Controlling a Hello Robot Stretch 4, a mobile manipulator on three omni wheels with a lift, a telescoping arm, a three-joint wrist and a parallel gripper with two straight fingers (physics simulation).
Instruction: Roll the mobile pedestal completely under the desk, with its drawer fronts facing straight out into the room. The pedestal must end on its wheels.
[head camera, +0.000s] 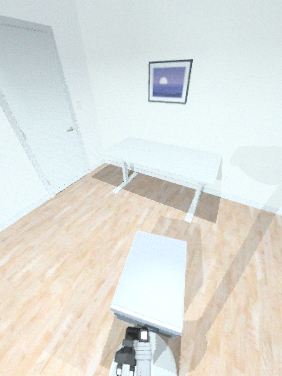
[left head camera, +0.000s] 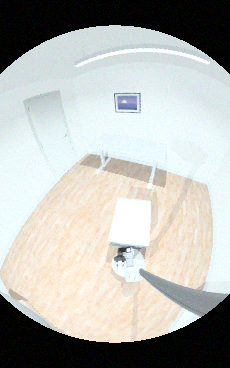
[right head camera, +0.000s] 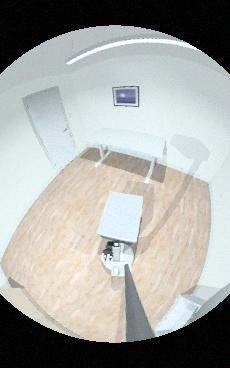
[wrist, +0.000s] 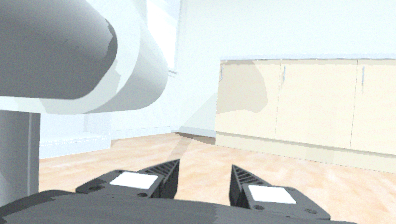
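Observation:
The white pedestal (head camera: 152, 280) (left head camera: 131, 220) (right head camera: 121, 215) stands upright on the floor, right in front of the robot's base and out in the room from the desk. Its drawer side faces the robot; a thin strip of it shows below the top's near edge. Its wheels are hidden. The white desk (head camera: 167, 155) (left head camera: 132, 149) (right head camera: 130, 141) stands at the back wall, beyond the pedestal, its long side turned slightly from the pedestal's front edge. My gripper (wrist: 204, 177) is open and empty, folded in over the base, behind the pedestal's near edge, with its fingers pointing away from the pedestal.
The desk's right foot (head camera: 193, 205) and left foot (head camera: 122, 185) reach out over the floor. A grey door (head camera: 42, 105) is at the left. Beige cabinets (wrist: 310, 105) stand along a wall in the wrist view. A white unit (right head camera: 177, 312) stands at the lower right.

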